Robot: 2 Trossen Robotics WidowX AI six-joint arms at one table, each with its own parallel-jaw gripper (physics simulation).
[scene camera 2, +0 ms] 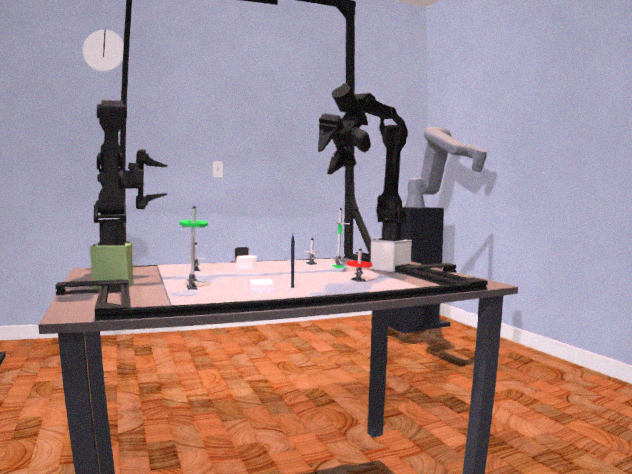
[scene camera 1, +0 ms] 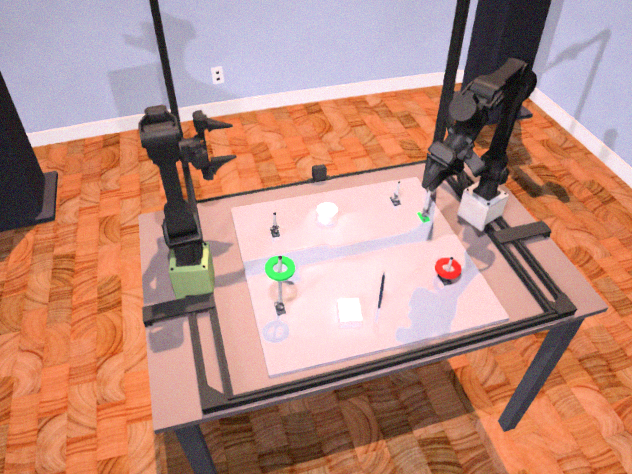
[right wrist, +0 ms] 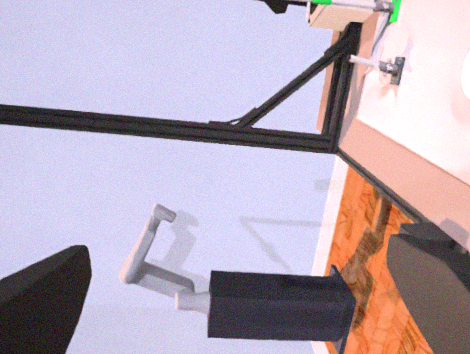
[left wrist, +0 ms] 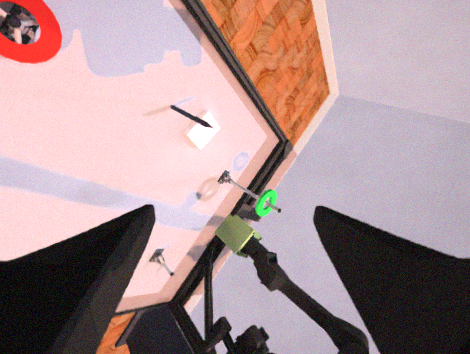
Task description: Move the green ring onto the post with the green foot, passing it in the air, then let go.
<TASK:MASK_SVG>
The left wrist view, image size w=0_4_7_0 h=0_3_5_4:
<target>my left gripper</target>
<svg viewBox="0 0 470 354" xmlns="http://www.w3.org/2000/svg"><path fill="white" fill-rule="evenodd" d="M316 206L313 223L320 241L380 354L470 354L470 258L458 258L383 231L328 207ZM154 205L143 205L72 237L10 260L0 260L0 354L96 354L148 245L156 221Z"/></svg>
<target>white block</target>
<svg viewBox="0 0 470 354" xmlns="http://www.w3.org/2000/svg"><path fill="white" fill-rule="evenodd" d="M204 109L197 117L208 122L213 128L207 128L192 121L182 131L200 150L220 129L209 111Z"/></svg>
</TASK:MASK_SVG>
